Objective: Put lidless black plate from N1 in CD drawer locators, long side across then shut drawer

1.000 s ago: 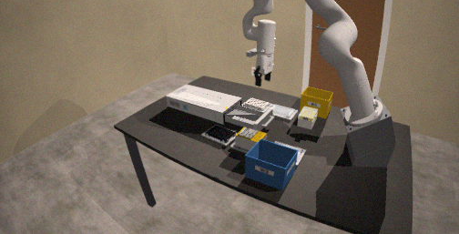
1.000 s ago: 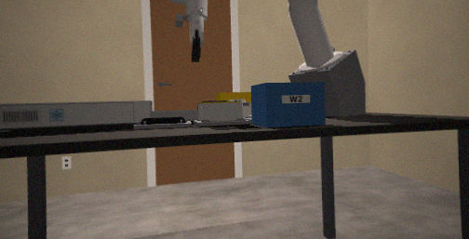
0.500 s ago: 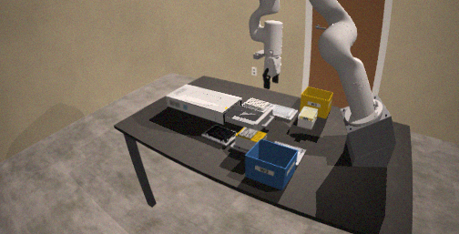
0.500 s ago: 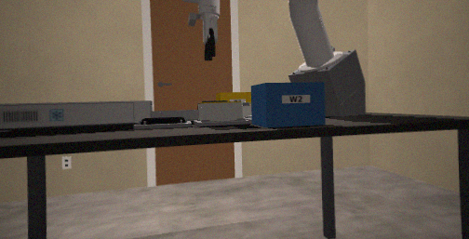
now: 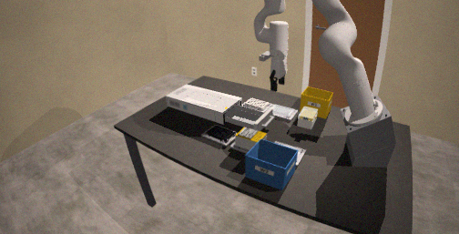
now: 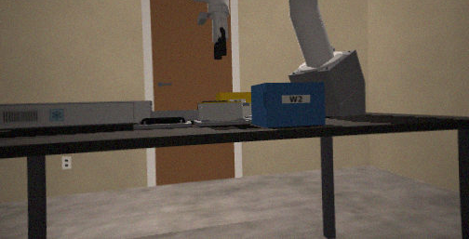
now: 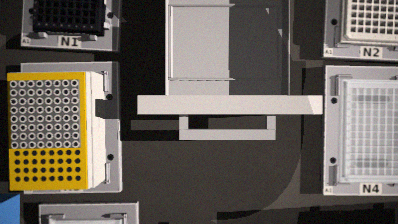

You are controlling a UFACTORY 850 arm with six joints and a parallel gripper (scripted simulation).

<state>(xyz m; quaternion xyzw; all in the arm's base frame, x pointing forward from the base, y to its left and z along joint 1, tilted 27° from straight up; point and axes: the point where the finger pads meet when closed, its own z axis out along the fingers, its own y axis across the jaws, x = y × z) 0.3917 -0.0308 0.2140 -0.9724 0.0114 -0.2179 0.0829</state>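
My gripper is now 240 mm above the black plate, 220 mm short of it and 190 mm to the right of it. Also, from my hand: drawer (220 mm below, 180 mm ahead); clear plate (240 mm below, 190 mm to the right, 50 mm ahead); yellow-framed rack (200 mm below, 180 mm to the left, 30 mm ahead).
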